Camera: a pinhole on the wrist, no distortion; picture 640 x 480 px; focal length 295.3 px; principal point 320.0 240.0 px. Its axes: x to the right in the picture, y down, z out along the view. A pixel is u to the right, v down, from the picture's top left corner.
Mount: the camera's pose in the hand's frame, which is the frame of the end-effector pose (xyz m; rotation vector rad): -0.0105 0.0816 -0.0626 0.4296 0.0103 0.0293
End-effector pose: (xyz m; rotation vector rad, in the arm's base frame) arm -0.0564 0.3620 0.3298 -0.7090 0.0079 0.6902
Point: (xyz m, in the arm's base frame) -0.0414 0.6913 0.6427
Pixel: 401.1 309.4
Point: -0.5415 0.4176 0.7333
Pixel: 44.1 379.2
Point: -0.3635 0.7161 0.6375
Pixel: 262.2 451.2
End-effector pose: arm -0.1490 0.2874 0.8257 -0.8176 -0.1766 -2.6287
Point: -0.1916 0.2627 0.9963
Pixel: 541.8 242.2
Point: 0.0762 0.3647 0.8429
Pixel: 77.1 287.1
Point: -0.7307 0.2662 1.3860
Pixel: outside the picture
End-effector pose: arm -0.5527 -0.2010 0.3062 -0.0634 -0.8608 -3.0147
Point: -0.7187 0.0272 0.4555
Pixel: 463.9 191.4
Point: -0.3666 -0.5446 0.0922
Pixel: behind the camera
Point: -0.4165 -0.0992 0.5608
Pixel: 211.4 346.8
